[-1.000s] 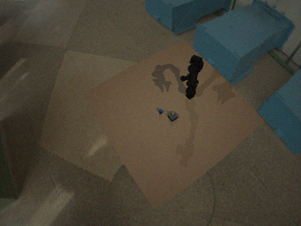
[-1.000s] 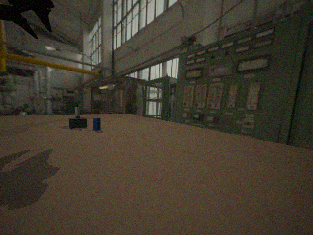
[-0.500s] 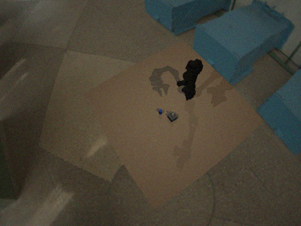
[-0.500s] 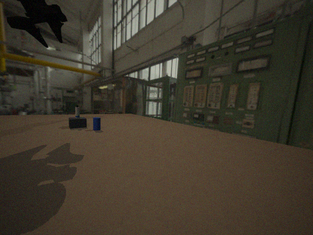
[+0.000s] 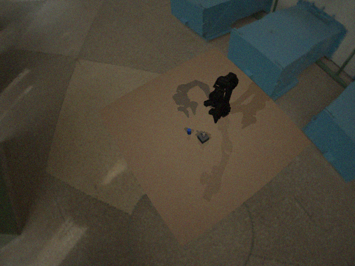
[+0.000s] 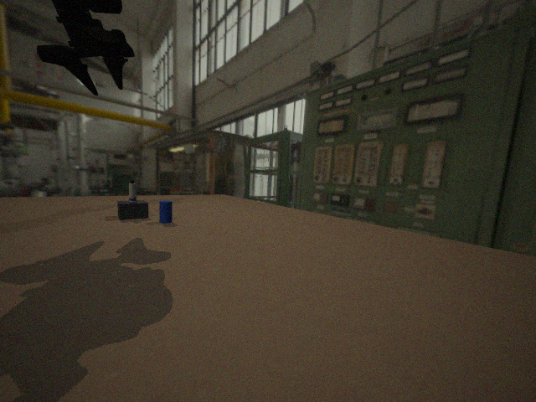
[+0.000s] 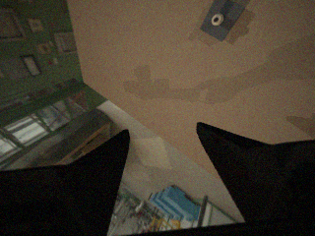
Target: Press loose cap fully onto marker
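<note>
The blue cap lies 100 mm ahead of my gripper tip, 170 mm to the right of it and 300 mm below it. From my gripper tip the other things lie so: dark holder block 40 mm ahead, 70 mm to the right, 310 mm below.
</note>
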